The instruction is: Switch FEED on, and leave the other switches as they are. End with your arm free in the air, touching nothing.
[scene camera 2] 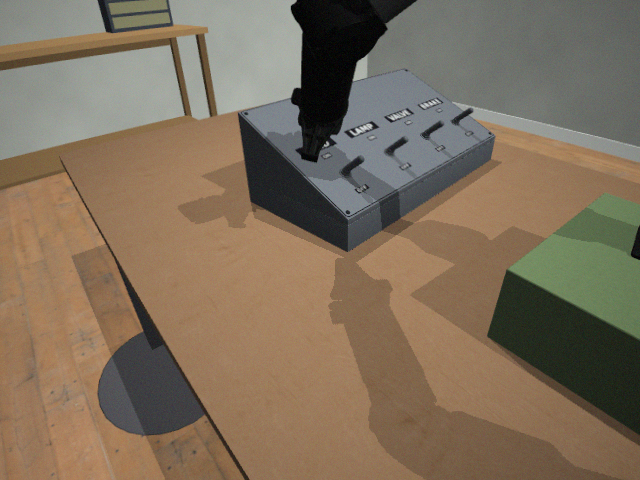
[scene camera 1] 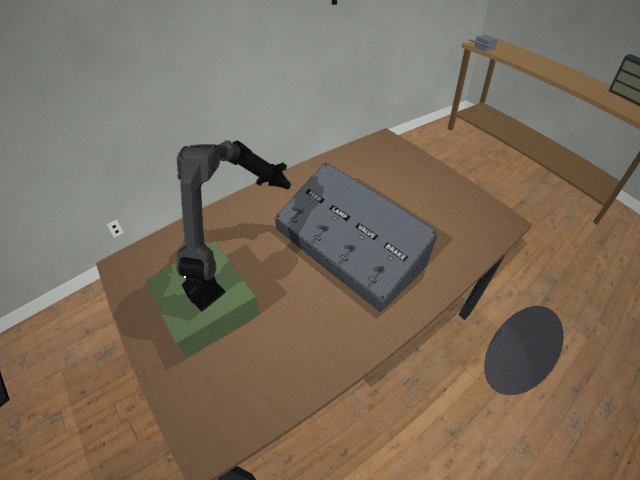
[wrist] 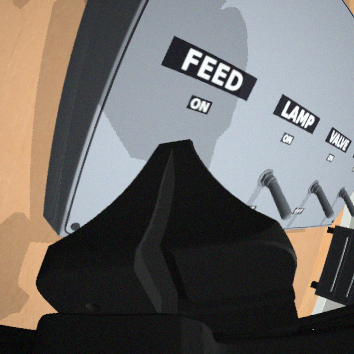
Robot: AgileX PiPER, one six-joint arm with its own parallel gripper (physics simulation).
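Note:
The grey switch panel [scene camera 1: 372, 198] [scene camera 2: 385, 87] [wrist: 300, 60] stands on the table. The FEED lever [scene camera 1: 297, 210] [scene camera 2: 353, 166] leans like the others; in the wrist view it is hidden behind the fingers. The LAMP lever [scene camera 1: 323, 228] [scene camera 2: 397, 147] [wrist: 276, 194], VALVE lever [scene camera 1: 349, 249] [scene camera 2: 433, 129] [wrist: 321, 198] and BRAKE lever [scene camera 1: 378, 269] [scene camera 2: 462, 116] [wrist: 346, 201] tilt toward their OFF plates. My gripper [scene camera 1: 289, 186] [scene camera 2: 310, 158] [wrist: 178, 161] is shut and empty, in the air over the panel's FEED end, apart from the levers.
The arm's base stands on a green block [scene camera 1: 217, 328] [scene camera 2: 563, 310] on the brown table [scene camera 1: 289, 382] [scene camera 2: 258, 361]. A wooden workbench [scene camera 1: 558, 69] [scene camera 2: 67, 49] stands by the wall, beyond the table. The panel's sloped face rises away from the lever row.

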